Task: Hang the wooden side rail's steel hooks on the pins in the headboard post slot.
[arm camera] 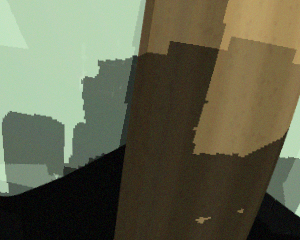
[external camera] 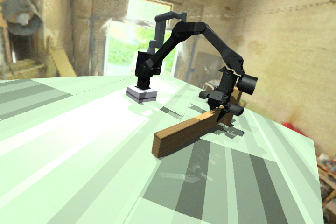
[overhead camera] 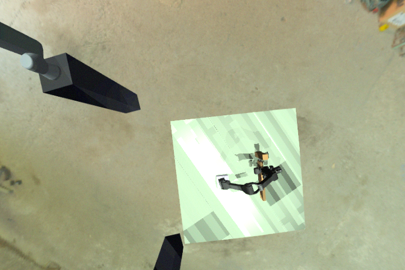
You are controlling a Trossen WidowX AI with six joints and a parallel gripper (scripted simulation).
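The headboard post lies 20 mm ahead of my gripper tip, 130 mm to the left of it and 40 mm above it.
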